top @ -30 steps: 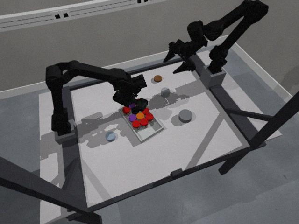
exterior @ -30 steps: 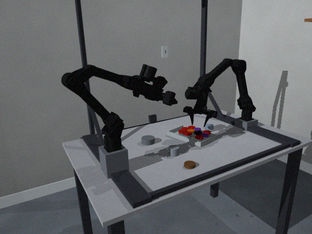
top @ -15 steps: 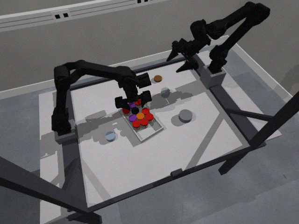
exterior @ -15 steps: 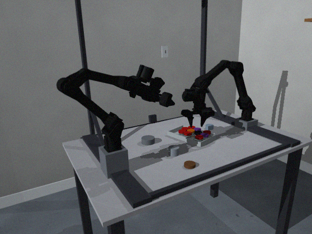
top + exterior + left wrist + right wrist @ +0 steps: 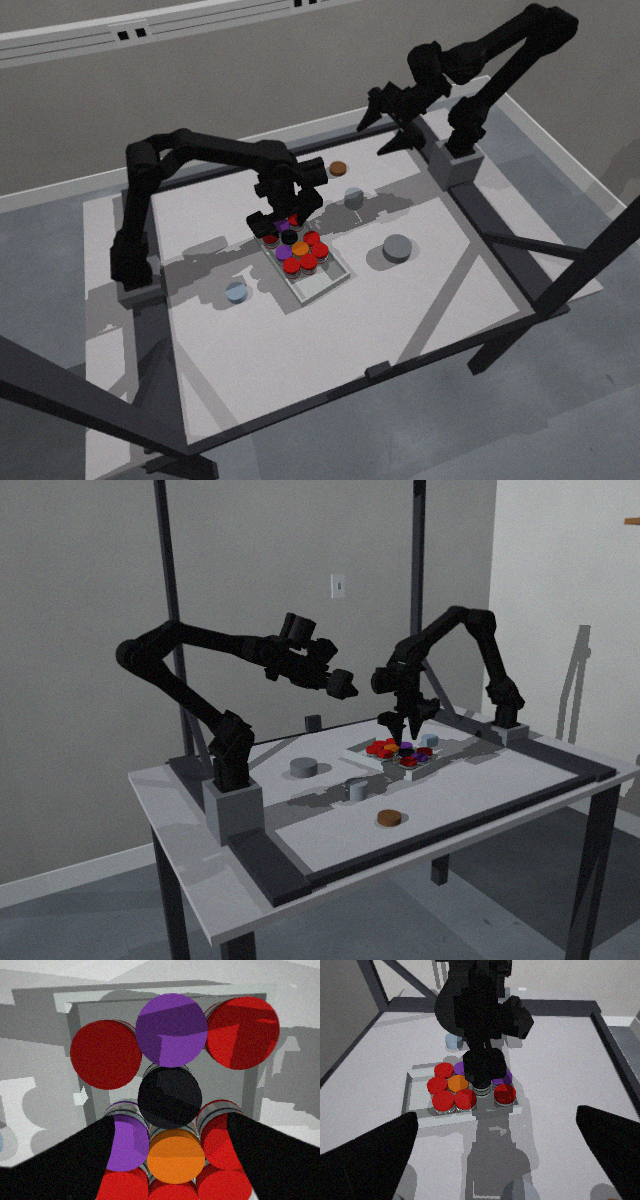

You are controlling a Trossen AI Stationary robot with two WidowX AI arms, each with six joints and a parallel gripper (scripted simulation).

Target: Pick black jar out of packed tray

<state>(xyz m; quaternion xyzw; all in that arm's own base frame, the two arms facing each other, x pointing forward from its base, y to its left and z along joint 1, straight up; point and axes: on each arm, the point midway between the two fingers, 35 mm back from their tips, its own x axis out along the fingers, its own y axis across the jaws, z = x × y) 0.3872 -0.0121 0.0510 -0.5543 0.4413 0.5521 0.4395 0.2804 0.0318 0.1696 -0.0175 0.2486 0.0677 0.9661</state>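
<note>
My left hand is 8 cm above the black jar. Round my left hand: light blue cylinder 8 cm behind, 18 cm to the left, 9 cm below; then orange jar 5 cm behind, 1 cm to the right, 8 cm below; then purple jar 4 cm behind, 3 cm to the left, 8 cm below.
</note>
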